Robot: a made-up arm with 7 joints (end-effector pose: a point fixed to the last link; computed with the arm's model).
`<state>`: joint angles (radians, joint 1 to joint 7).
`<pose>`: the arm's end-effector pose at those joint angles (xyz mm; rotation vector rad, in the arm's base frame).
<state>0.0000 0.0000 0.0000 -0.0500 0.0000 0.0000 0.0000</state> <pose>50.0 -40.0 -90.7 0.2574 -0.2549 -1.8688</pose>
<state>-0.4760 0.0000 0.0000 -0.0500 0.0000 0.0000 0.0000</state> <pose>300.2 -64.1 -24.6 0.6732 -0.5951 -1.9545</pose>
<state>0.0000 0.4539 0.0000 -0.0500 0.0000 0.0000 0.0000</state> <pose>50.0 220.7 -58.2 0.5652 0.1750 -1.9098</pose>
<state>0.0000 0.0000 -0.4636 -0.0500 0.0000 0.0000 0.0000</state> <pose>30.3 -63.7 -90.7 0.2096 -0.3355 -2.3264</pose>
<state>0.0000 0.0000 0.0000 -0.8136 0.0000 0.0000 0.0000</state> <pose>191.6 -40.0 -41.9 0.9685 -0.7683 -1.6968</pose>
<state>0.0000 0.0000 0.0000 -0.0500 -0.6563 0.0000 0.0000</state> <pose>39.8 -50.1 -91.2 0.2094 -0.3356 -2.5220</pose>
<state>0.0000 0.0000 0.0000 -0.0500 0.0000 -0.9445 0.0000</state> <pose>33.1 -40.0 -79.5 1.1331 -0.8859 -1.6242</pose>
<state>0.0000 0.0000 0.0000 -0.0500 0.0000 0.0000 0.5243</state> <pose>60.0 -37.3 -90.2 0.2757 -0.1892 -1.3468</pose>
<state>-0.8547 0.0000 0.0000 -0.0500 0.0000 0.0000 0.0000</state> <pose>458.7 -109.9 101.3 1.0153 -0.8735 -1.9659</pose>
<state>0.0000 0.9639 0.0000 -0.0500 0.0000 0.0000 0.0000</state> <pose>50.0 462.9 109.5 0.9009 0.6734 -1.8658</pose>
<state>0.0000 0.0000 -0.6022 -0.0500 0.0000 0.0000 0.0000</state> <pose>22.4 -68.7 -90.7 0.1917 -0.3601 -2.4629</pose>
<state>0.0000 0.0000 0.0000 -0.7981 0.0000 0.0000 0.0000</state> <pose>189.3 -40.0 -43.9 0.9543 -0.7581 -1.7025</pose>
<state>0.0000 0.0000 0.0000 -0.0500 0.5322 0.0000 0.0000</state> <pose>52.3 -28.5 -90.6 0.2759 -0.1882 -1.3389</pose>
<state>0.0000 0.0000 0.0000 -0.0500 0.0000 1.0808 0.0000</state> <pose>49.4 -40.0 -113.7 -0.7490 0.4845 -1.7543</pose>
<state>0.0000 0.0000 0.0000 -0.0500 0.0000 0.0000 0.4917</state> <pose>59.5 -37.6 -90.3 0.2750 -0.1933 -1.3793</pose>
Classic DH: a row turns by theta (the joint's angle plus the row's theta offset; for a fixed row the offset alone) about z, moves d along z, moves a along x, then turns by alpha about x. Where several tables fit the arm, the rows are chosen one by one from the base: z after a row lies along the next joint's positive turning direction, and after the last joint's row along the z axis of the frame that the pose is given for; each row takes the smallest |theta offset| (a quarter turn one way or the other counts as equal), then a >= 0, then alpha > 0; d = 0 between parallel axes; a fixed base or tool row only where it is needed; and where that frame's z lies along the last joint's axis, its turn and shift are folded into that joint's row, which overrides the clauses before.
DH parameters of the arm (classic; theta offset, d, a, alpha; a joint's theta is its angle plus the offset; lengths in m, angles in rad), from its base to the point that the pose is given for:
base (fixed): 0 0.51 0.03 -1.2217
joint 1: 1.5708 0.012 0.0256 1.5708
joint 2: 1.2217 -0.04 -0.03 -1.5708
joint 3: -1.5708 -0.38 0.07 -1.5708
joint 4: 0 -0.02 -0.04 1.5708
joint 5: 0 -0.21 0 -1.5708
joint 6: 0 0.01 0.02 1.5708
joint 7: 1.3898 0.0234 -0.0197 -0.2619
tool (fixed): 3.0085 -0.0139 0 0

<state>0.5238 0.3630 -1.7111 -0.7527 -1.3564 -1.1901 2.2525</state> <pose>-315.6 -23.8 42.2 -2.0153 -0.4780 -1.5953</pose>
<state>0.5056 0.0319 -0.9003 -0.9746 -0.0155 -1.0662 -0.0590</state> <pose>-134.5 -180.6 -10.6 1.0759 -1.9809 -1.3991</pose>
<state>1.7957 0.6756 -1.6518 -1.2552 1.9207 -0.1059 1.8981</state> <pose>-533.9 -133.6 652.4 0.0093 1.7358 1.1138</pose>
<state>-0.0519 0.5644 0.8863 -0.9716 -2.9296 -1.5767 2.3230</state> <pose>174.1 369.1 127.6 0.0684 -0.1285 -1.7068</pose>
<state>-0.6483 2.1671 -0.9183 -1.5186 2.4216 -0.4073 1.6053</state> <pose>199.5 500.9 643.4 0.5527 -1.7214 0.5635</pose>
